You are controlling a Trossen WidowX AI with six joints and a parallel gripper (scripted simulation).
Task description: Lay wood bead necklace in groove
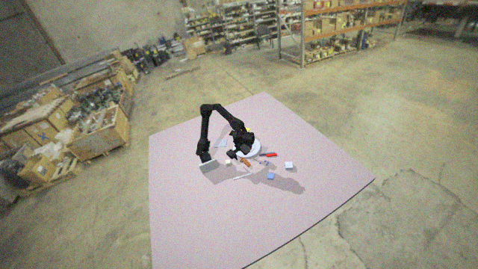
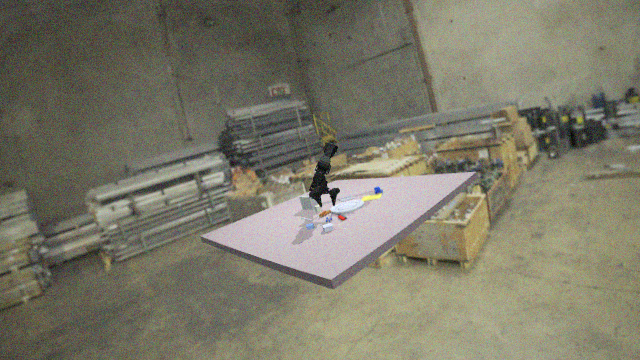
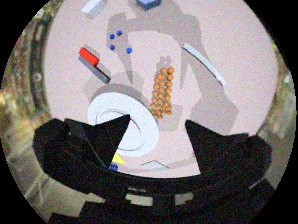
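Right now my gripper tip is 5 cm past the white stick, 13 cm to the left of it and 4 cm above it. From my gripper tip the other things lie so: cream cube: 10 cm behind, 2 cm below; then red-handled tool: 18 cm ahead, 5 cm to the right, 3 cm below; then blue block: 11 cm ahead, 21 cm to the right, 3 cm below.
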